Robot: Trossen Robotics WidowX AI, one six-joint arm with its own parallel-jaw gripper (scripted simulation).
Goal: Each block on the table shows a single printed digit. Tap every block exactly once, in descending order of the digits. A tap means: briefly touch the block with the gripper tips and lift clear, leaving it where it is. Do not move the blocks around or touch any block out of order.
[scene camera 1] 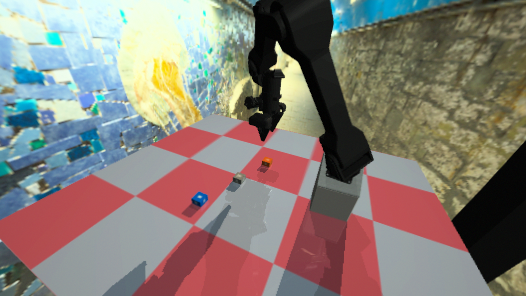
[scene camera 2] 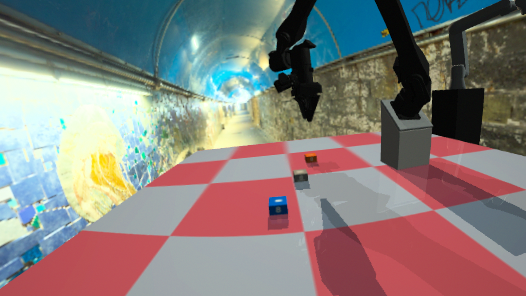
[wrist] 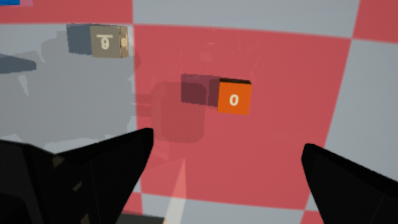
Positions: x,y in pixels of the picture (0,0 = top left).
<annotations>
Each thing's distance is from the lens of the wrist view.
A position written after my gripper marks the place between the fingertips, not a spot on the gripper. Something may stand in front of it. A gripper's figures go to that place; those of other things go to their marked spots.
my gripper (wrist: 227,144): 0.12 m
orange block (wrist: 234,96): 0.22 m
</annotations>
